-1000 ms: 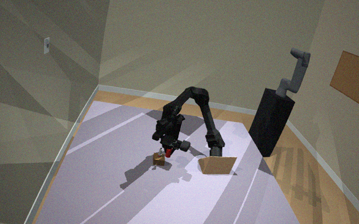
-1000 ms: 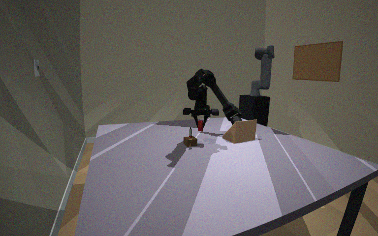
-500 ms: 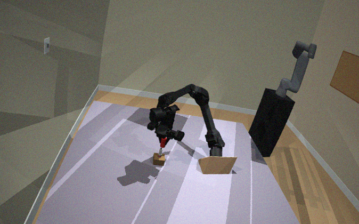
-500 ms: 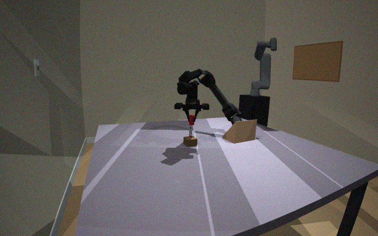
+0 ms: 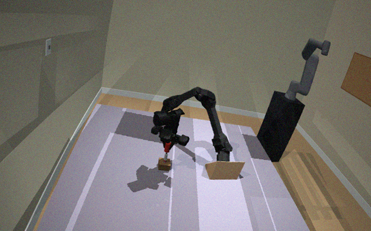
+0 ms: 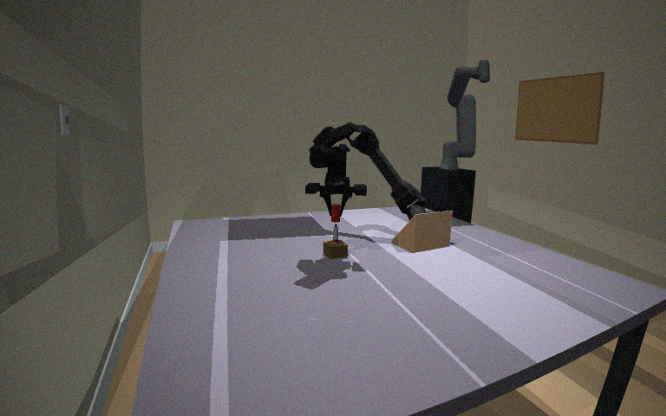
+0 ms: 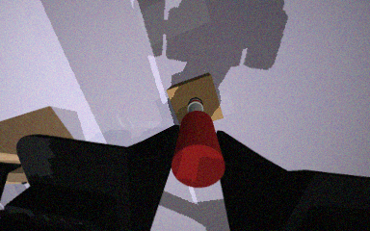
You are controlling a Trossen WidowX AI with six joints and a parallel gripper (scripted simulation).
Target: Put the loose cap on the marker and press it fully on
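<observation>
Now: the brown holder block 11 cm below my gripper tip. Round my gripper tip: red cap: 1 cm above.
</observation>
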